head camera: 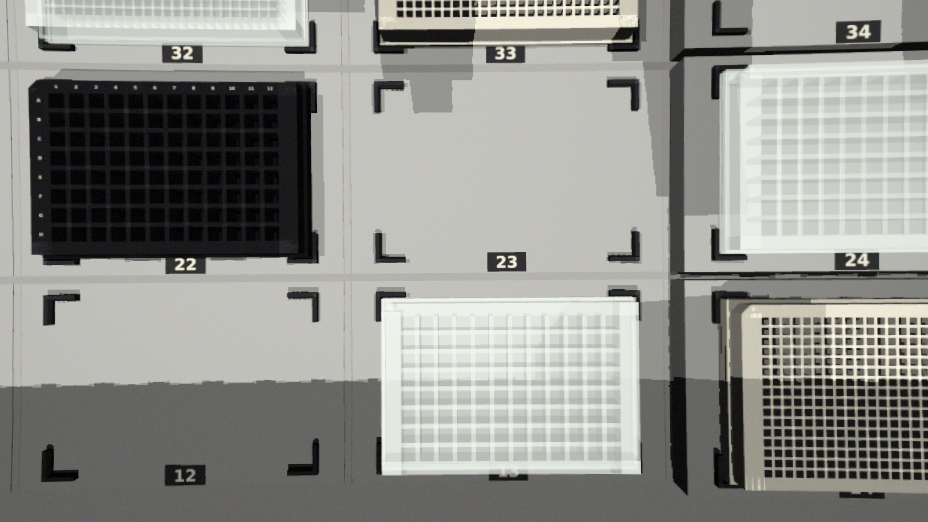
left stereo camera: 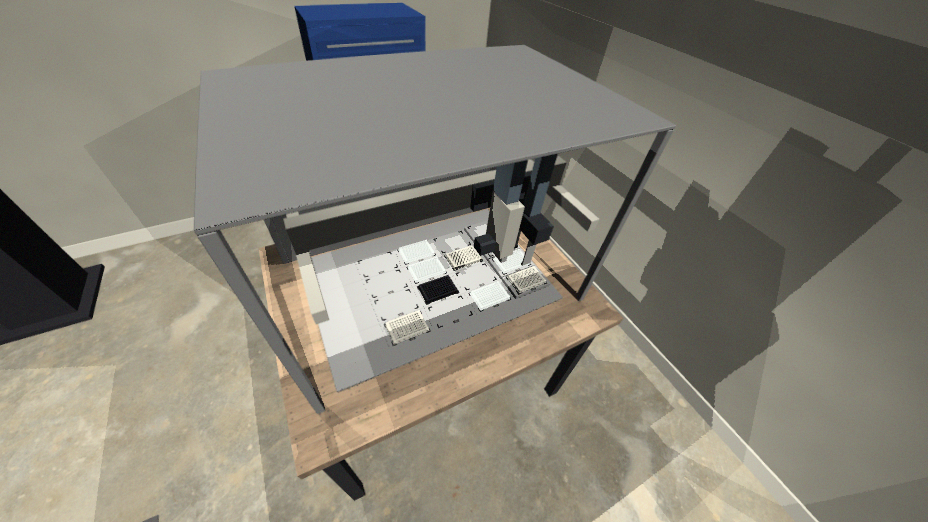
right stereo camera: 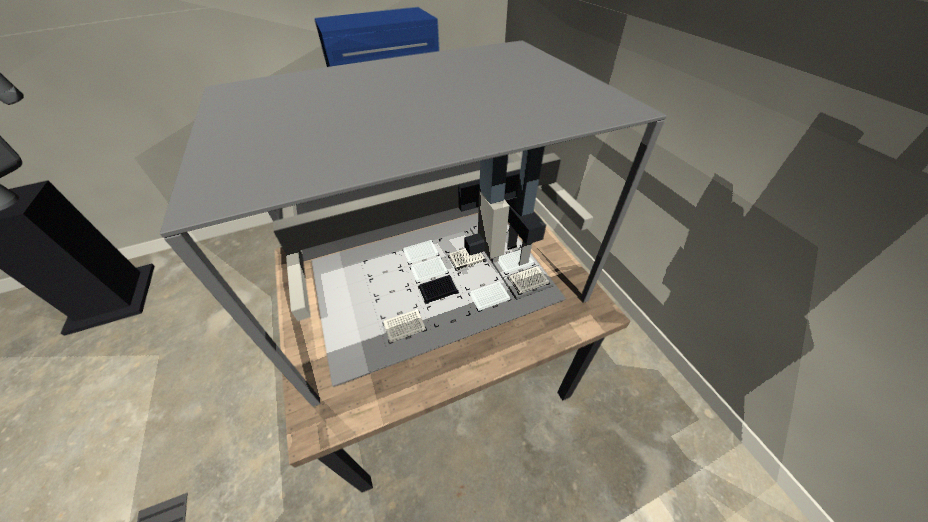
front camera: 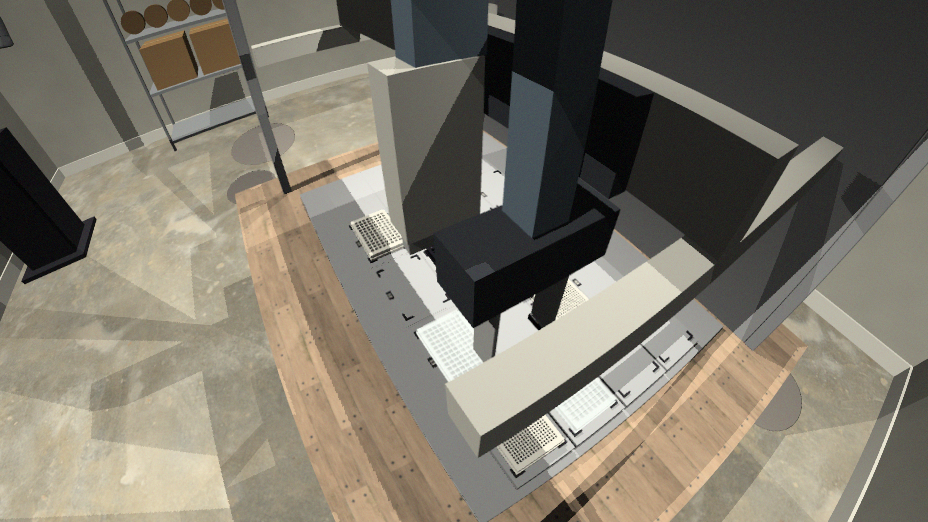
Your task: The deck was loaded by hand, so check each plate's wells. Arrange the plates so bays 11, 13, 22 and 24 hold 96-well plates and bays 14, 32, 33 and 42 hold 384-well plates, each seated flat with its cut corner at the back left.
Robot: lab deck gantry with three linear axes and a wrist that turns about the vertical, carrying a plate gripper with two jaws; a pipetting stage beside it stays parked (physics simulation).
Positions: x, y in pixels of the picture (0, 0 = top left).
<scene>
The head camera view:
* black 96-well plate: 118, 169
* bay 14: 695, 341
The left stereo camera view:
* my gripper: 519, 255
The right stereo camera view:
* my gripper: 517, 255
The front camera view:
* my gripper: 512, 342
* bay 43: 595, 277
</scene>
